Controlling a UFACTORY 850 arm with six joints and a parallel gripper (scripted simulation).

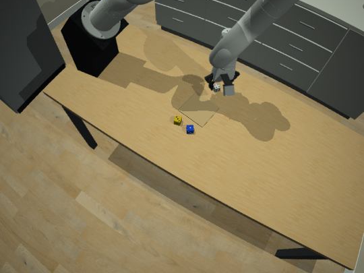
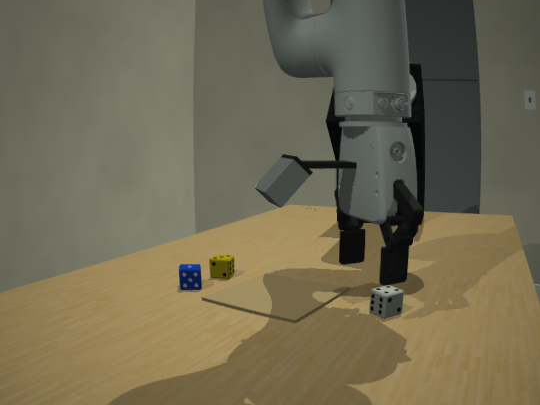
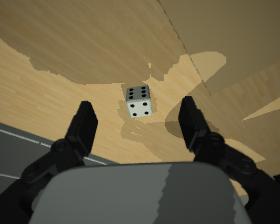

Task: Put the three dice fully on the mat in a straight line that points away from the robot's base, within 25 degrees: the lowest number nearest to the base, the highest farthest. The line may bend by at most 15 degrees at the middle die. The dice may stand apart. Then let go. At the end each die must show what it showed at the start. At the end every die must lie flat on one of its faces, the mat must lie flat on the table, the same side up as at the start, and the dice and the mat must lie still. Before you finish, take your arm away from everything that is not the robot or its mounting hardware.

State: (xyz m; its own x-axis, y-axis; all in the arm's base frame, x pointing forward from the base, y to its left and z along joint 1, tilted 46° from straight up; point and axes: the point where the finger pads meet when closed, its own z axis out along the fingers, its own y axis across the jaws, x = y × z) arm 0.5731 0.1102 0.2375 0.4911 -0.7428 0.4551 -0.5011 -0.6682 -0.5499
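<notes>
My hand is 5 cm above the white die, 2 cm to the right of it and 2 cm past it. The rest, counted from my hand: tan mat: 13 cm to the right, 6 cm below, 4 cm behind; then blue die: 25 cm to the right, 5 cm below, 2 cm behind; then yellow die: 24 cm to the right, 9 cm behind, 5 cm below.
</notes>
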